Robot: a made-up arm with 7 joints. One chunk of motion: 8 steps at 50 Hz.
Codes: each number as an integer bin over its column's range. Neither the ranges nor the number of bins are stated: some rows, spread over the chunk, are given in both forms.
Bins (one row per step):
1: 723 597 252 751 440 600
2: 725 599 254 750 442 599
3: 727 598 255 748 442 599
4: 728 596 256 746 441 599
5: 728 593 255 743 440 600
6: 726 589 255 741 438 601
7: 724 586 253 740 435 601
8: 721 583 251 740 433 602
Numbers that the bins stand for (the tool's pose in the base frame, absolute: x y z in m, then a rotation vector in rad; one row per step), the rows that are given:
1: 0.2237 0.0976 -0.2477 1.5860 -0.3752 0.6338
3: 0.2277 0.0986 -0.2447 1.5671 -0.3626 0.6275
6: 0.2267 0.0896 -0.2447 1.5230 -0.3878 0.6401
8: 0.2217 0.0836 -0.2487 1.5167 -0.4194 0.6464
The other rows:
2: 0.2257 0.0996 -0.2457 1.5797 -0.3626 0.6275
4: 0.2287 0.0966 -0.2437 1.5545 -0.3689 0.6275
5: 0.2287 0.0936 -0.2447 1.5356 -0.3752 0.6338
7: 0.2247 0.0866 -0.2467 1.5167 -0.4068 0.6401

